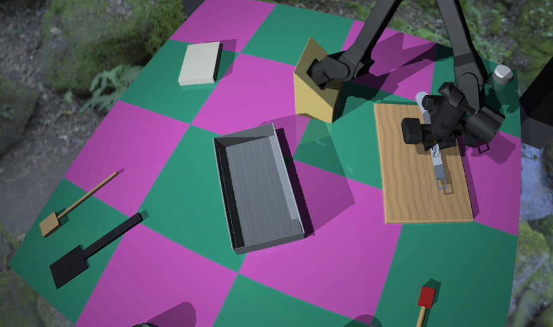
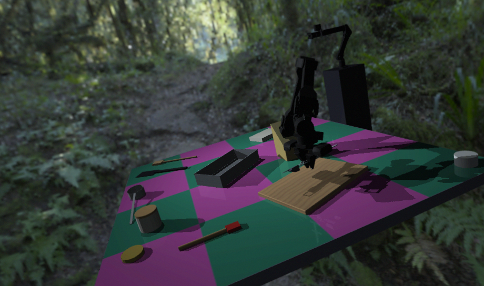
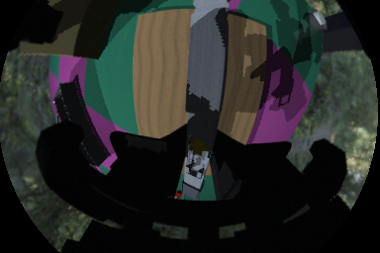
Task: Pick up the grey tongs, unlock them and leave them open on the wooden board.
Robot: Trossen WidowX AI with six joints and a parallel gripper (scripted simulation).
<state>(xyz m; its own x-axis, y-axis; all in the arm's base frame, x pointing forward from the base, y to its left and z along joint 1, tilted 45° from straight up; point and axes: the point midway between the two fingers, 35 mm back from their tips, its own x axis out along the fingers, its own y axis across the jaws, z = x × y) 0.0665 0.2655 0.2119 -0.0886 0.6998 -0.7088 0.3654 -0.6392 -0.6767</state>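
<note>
Right now my gripper tip is 5 cm above the wooden board. The rest, counted from my gripper tip: white cylinder: 46 cm behind, 23 cm to the left, 4 cm below; roasting tin: 38 cm to the right, 25 cm ahead, 3 cm below; red-headed tool: 39 cm ahead, 11 cm to the left, 6 cm below.
</note>
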